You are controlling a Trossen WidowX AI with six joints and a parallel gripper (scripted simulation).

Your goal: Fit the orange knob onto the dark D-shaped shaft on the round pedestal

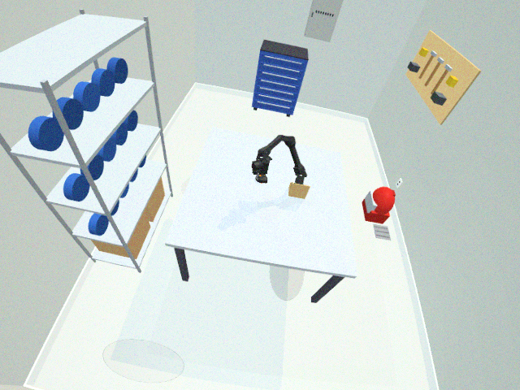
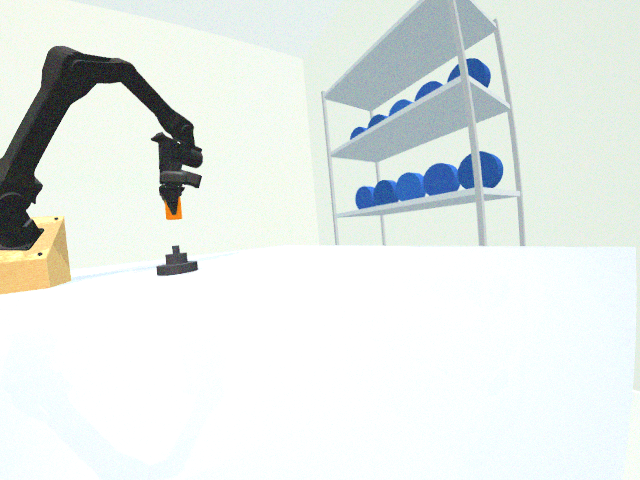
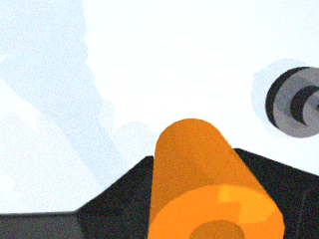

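My gripper tip is now 150 mm to the left of the round pedestal, 110 mm above it and 20 mm short of it. Round my gripper tip: orange knob 20 mm above.
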